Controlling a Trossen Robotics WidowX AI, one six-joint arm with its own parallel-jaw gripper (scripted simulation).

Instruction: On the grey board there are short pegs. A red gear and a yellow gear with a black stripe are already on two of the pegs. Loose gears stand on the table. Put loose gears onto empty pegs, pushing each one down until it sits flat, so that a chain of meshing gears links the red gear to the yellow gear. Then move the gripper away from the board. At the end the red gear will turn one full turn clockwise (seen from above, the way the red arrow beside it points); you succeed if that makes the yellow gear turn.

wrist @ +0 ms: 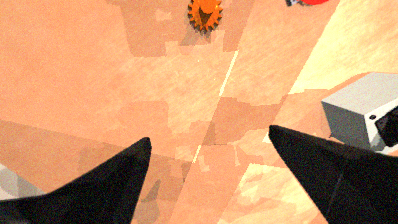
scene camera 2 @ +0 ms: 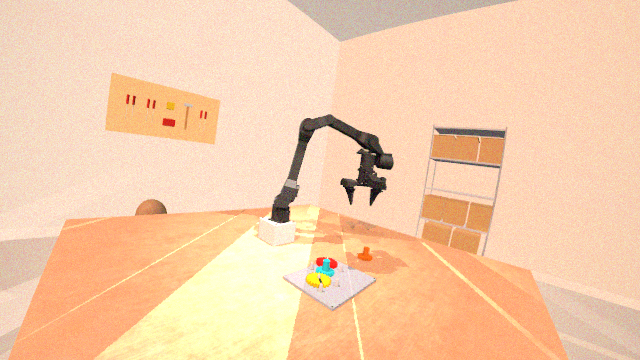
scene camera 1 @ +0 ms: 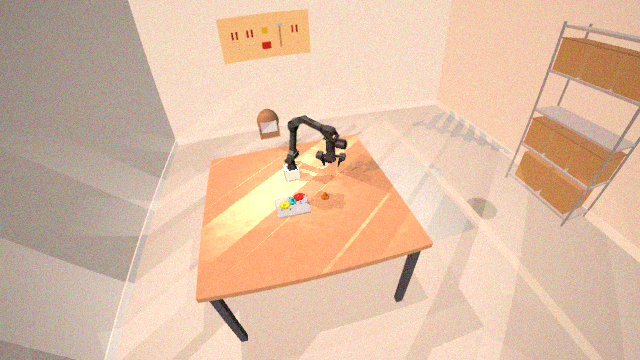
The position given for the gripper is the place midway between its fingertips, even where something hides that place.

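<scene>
Gripper (scene camera 2: 360,205) open, holding nothing; the gripper (wrist: 210,136) is visible here as well.
</scene>
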